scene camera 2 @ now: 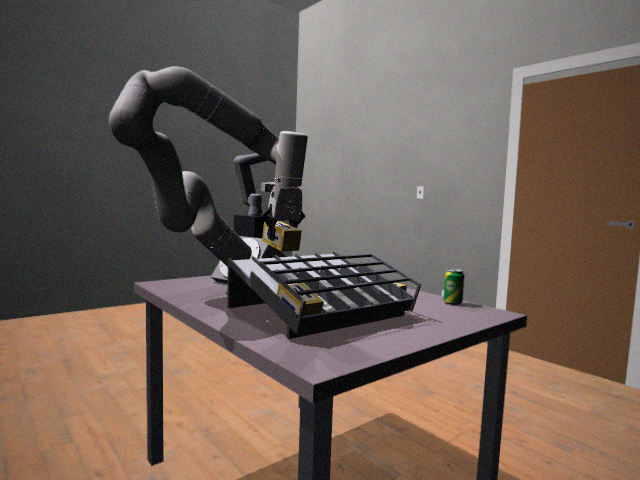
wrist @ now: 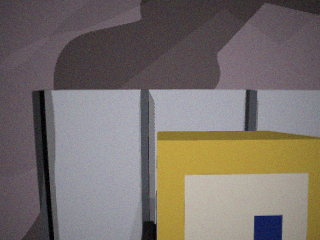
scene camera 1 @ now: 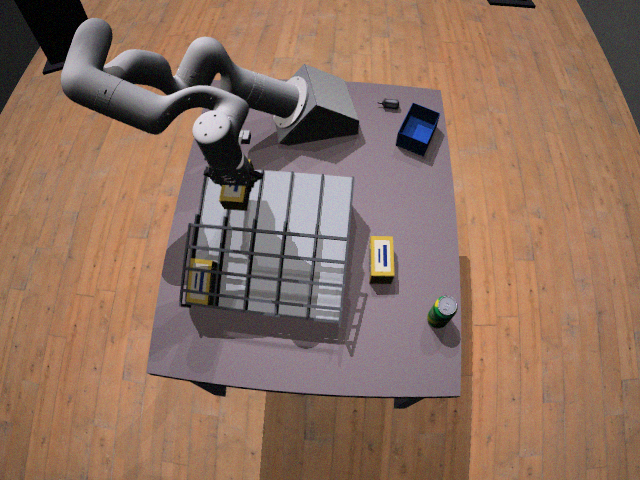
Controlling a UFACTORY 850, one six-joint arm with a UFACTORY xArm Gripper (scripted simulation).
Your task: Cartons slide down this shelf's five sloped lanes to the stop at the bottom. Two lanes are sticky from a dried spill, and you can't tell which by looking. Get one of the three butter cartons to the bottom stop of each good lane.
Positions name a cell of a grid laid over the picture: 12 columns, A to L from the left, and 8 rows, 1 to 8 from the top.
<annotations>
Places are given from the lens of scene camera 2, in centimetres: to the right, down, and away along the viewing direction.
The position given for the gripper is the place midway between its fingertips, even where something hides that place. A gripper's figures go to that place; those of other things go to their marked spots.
gripper (scene camera 2: F4): -12, 0, 135
butter carton (scene camera 2: F4): -10, 0, 129
</annotations>
